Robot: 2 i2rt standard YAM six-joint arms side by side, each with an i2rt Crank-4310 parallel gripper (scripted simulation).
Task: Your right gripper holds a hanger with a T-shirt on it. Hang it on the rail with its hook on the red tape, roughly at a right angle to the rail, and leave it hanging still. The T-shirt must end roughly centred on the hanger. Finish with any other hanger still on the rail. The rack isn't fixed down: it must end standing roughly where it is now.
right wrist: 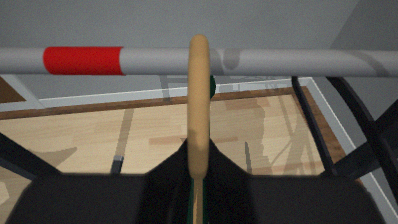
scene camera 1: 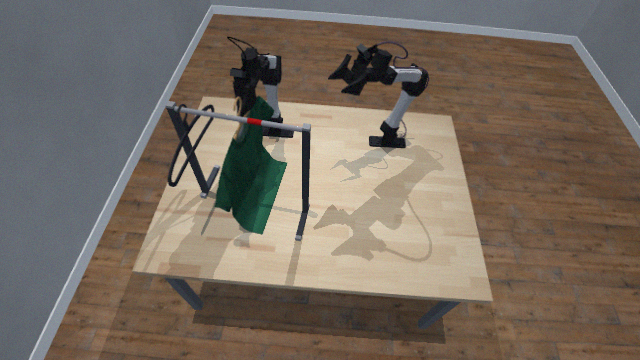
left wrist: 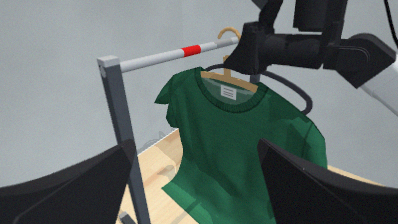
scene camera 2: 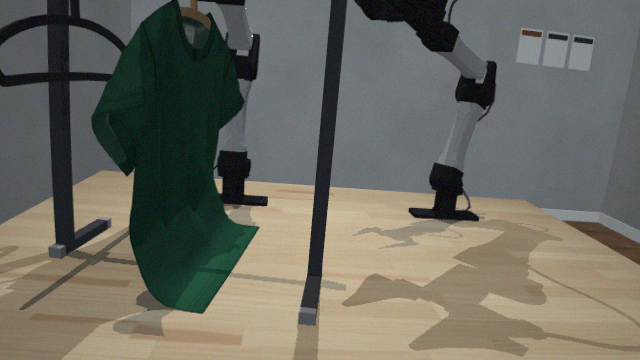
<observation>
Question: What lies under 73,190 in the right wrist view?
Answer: The right gripper.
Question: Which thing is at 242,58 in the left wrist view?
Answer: The right gripper.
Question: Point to a green t-shirt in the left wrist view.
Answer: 220,124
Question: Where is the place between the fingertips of the left gripper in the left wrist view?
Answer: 196,141
</observation>
